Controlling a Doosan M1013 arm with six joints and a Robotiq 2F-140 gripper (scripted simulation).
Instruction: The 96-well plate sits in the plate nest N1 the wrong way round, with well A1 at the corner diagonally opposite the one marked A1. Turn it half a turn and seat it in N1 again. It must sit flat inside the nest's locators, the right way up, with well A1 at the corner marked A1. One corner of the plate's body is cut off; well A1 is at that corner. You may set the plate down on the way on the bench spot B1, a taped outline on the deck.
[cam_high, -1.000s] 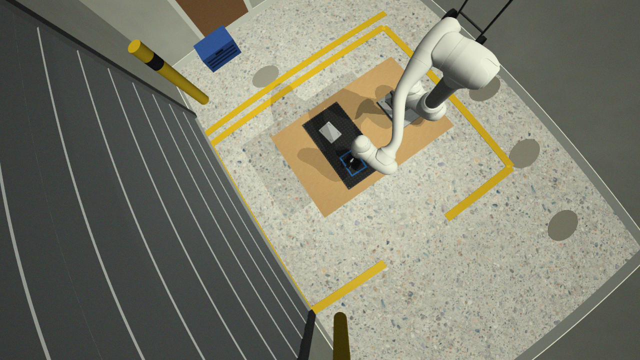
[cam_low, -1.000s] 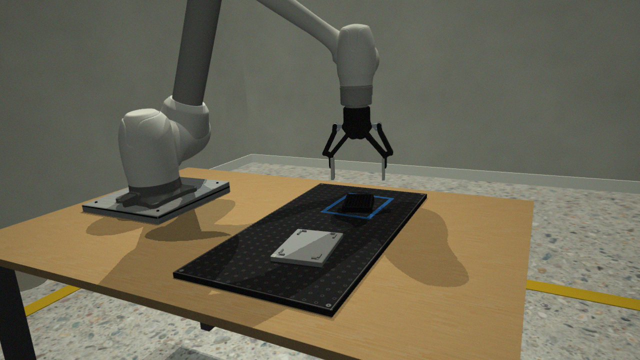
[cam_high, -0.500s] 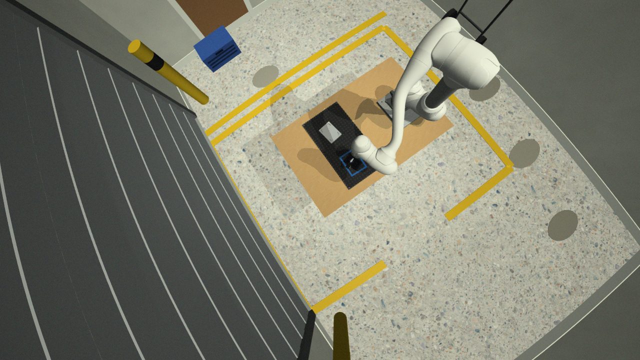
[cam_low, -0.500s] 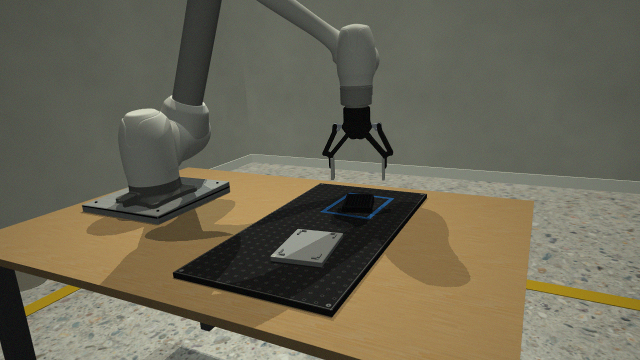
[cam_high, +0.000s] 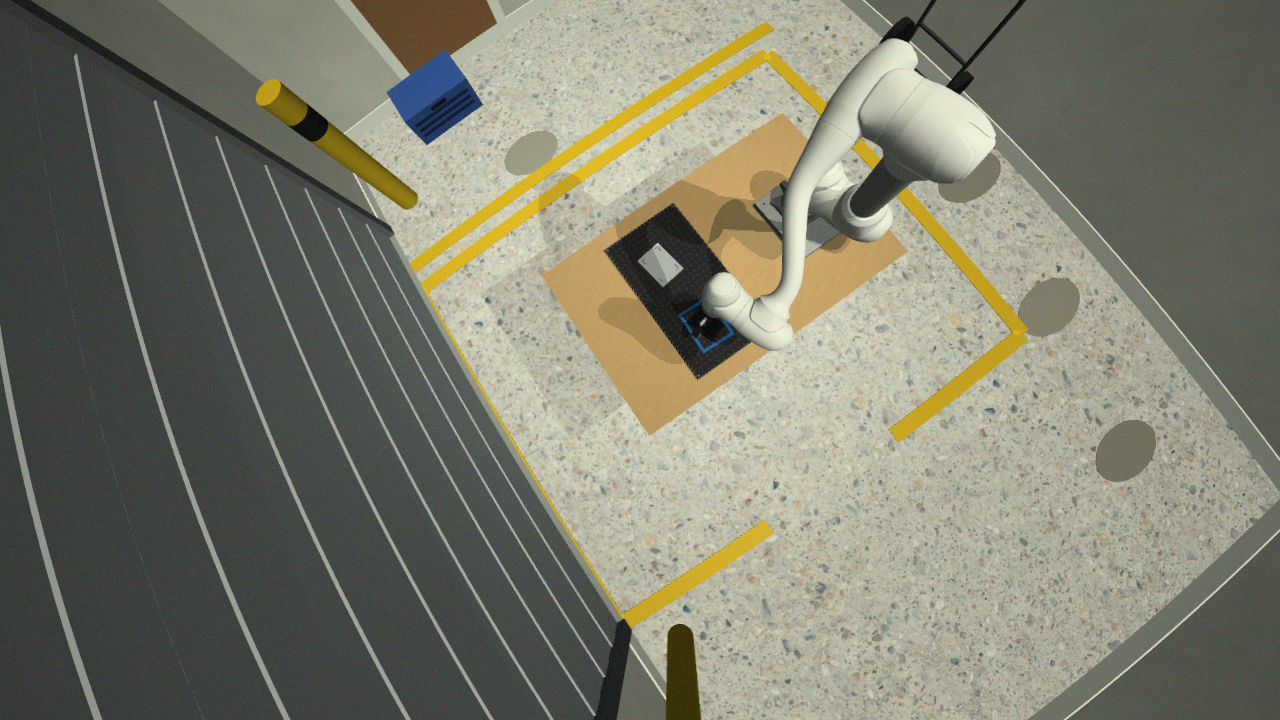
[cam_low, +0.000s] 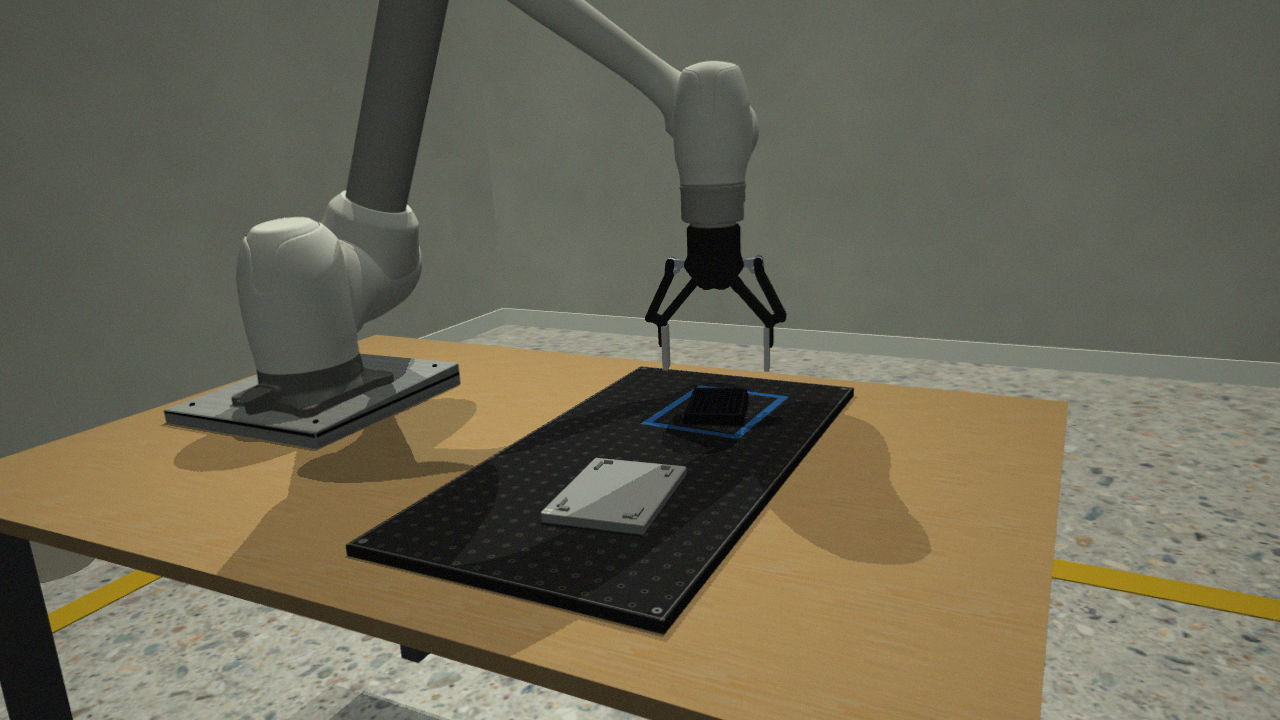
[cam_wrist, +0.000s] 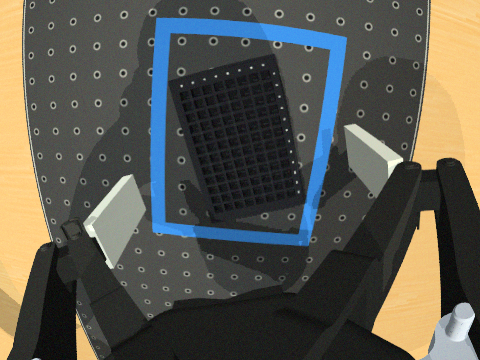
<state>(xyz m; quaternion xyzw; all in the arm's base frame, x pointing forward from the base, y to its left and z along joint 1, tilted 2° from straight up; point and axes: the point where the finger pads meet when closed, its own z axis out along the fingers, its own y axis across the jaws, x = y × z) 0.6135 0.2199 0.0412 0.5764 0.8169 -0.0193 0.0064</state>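
Now: the black 96-well plate 70 mm below my hand. Also, from my hand: A1 mark: 410 mm to the right, 60 mm below, 10 mm behind; then grey plate nest N1: 320 mm to the right, 70 mm below, 20 mm ahead.
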